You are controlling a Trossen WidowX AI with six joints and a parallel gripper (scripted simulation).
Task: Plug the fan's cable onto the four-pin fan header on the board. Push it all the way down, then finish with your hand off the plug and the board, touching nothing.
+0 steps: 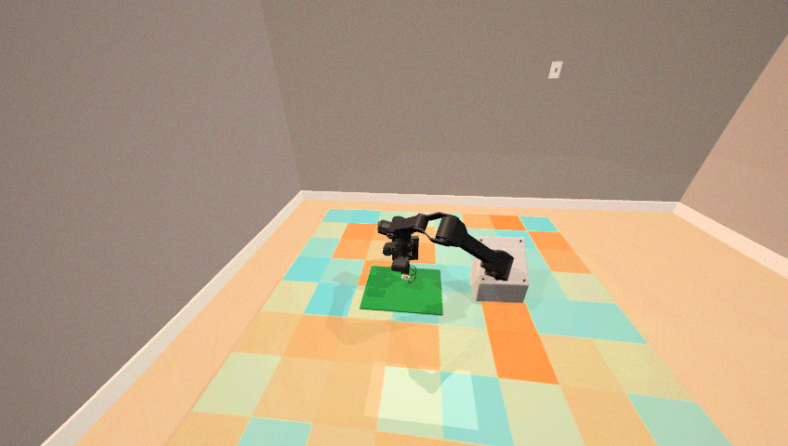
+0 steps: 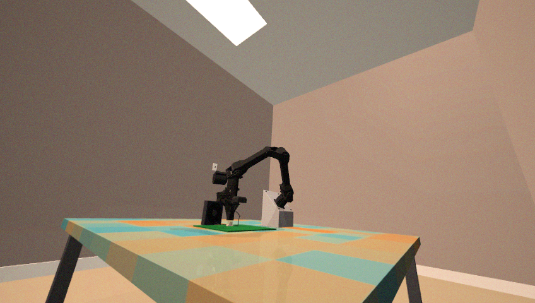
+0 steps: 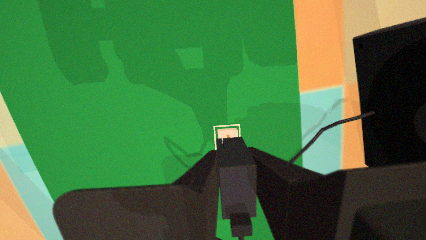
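Right now the green board is 6 cm to the left of my gripper tip, 6 cm below it and 1 cm behind it. Also, from my gripper tip: black plug (1 cm behind, 1 cm above); then black fan (12 cm to the right, 2 cm ahead, 2 cm above).
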